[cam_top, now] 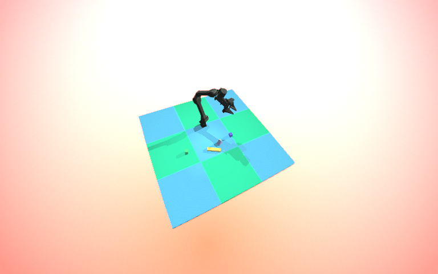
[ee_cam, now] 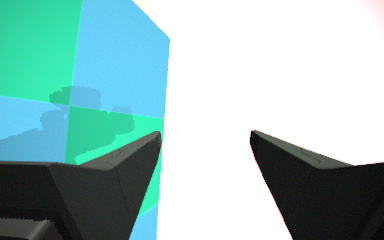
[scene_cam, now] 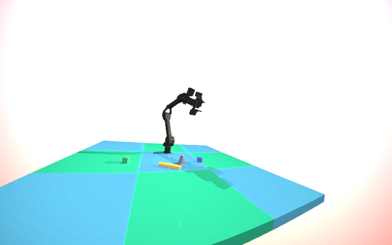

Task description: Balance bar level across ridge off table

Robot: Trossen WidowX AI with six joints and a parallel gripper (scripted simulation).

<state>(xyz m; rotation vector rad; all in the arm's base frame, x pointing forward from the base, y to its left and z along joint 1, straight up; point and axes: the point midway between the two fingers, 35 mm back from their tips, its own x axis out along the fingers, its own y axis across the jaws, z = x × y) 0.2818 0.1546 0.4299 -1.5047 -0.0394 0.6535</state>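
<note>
Right now the yellow bar is 410 mm below my gripper tip, 210 mm to the right of it and 40 mm ahead of it. From my gripper tip the other things lie so: small green cube: 470 mm to the right, 400 mm below, 50 mm behind; then small purple cube: 400 mm below, 50 mm behind, 40 mm to the left.
</note>
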